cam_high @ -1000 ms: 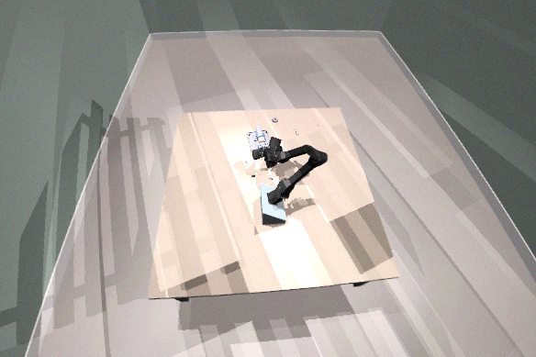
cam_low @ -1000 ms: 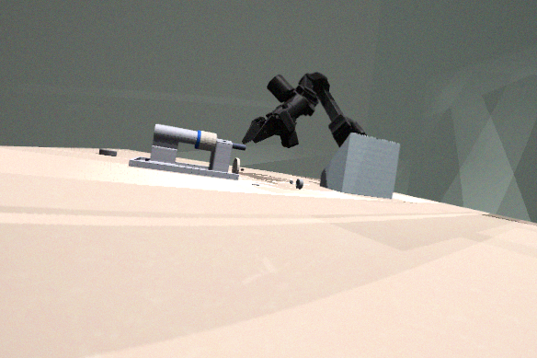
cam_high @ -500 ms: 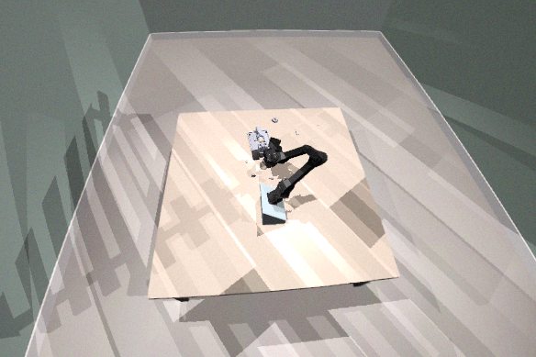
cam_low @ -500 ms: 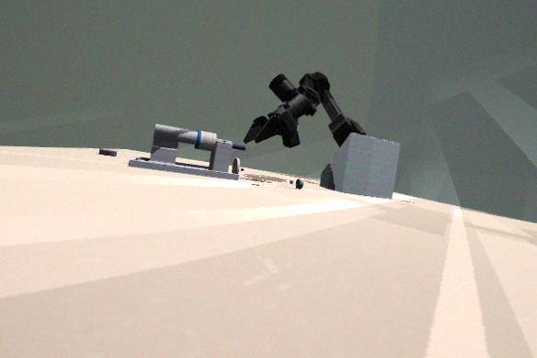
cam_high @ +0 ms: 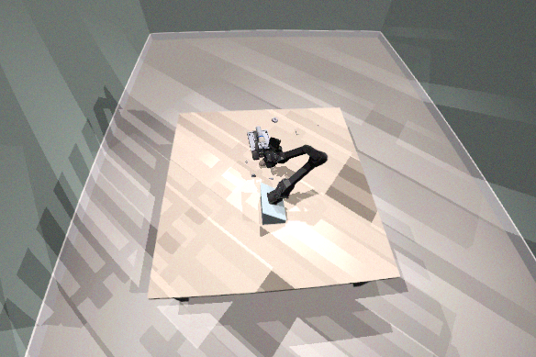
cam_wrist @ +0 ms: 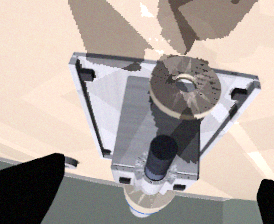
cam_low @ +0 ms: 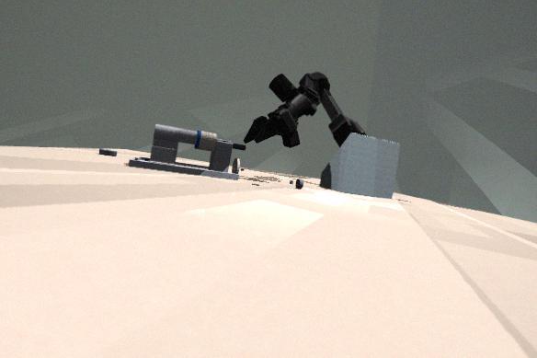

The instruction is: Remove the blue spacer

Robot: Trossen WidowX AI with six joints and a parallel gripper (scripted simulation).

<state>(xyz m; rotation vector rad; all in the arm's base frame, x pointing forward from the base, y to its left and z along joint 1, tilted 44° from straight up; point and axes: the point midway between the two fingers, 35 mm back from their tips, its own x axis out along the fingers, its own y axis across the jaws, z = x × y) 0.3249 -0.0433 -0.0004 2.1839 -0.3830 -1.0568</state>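
Now: the dark shaft 100 mm ahead of my gripper tip and 20 mm below it. The rest, counted from my gripper tip: beige spacer: 110 mm ahead, 20 mm below; then blue spacer: 130 mm ahead, 20 mm below; then dark piece: 110 mm behind, 100 mm to the left, 90 mm below.
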